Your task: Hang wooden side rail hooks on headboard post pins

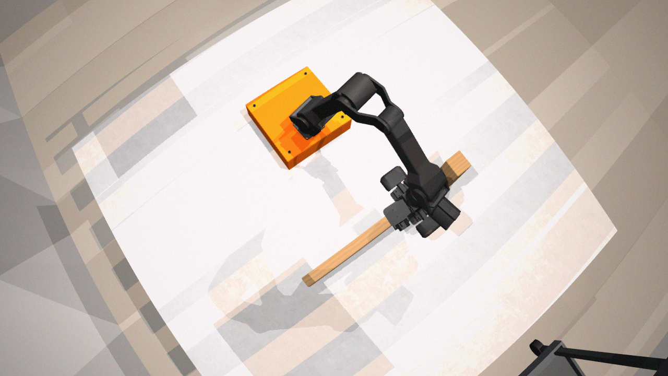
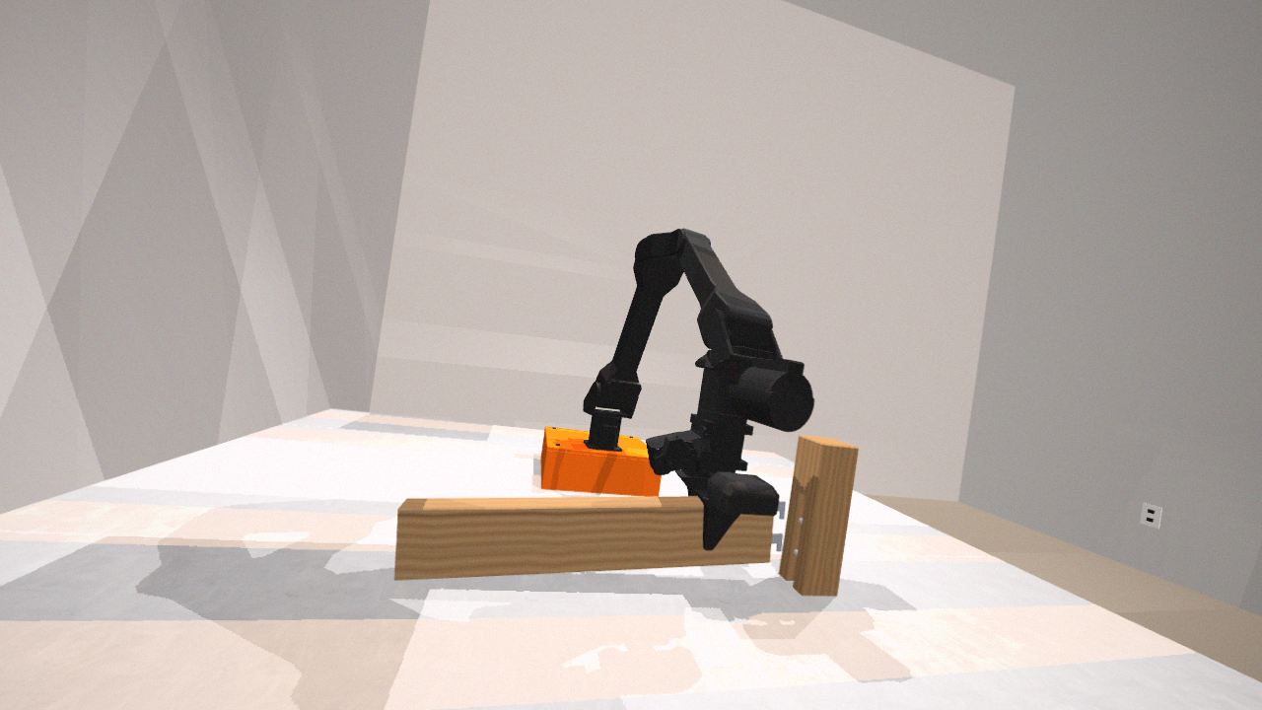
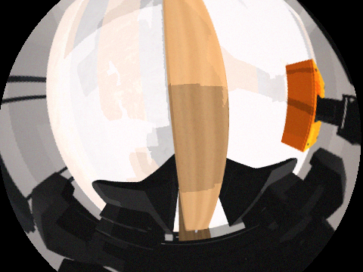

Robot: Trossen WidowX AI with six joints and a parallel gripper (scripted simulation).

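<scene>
The headboard post lies 10 mm ahead of my gripper tip, 140 mm to the left of it and 50 mm above it.
</scene>
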